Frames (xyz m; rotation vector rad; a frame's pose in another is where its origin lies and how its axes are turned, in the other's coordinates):
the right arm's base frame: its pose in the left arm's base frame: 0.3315 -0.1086 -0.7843 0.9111 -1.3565 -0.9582
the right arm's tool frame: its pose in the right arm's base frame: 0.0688 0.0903 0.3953 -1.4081 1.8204 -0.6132
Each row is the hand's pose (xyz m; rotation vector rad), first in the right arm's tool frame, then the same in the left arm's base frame.
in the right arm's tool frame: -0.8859 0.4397 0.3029 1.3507 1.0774 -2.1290
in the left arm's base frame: 0.2415 0.1403 0.2828 -0.3621 -1.0546 1.9612
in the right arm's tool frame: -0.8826 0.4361 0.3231 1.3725 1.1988 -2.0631
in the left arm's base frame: 0.2518 0.1226 0.2863 -0.4352 -1.0952 1.8744
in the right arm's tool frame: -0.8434 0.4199 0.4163 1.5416 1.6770 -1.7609
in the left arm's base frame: 0.3049 0.0353 0.2800 -0.7321 -1.1302 1.4826
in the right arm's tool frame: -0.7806 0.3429 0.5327 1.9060 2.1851 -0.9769
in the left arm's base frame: 0.3315 -0.1137 0.2571 -1.2671 -0.9870 0.9074
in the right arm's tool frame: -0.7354 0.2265 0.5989 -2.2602 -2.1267 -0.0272
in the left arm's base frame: 0.2936 -0.2476 0.2328 -1.8245 -0.6043 0.4487
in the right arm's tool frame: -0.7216 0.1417 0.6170 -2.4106 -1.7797 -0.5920
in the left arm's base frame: 0.2432 -0.3189 0.2229 -2.1351 -0.2419 0.2478
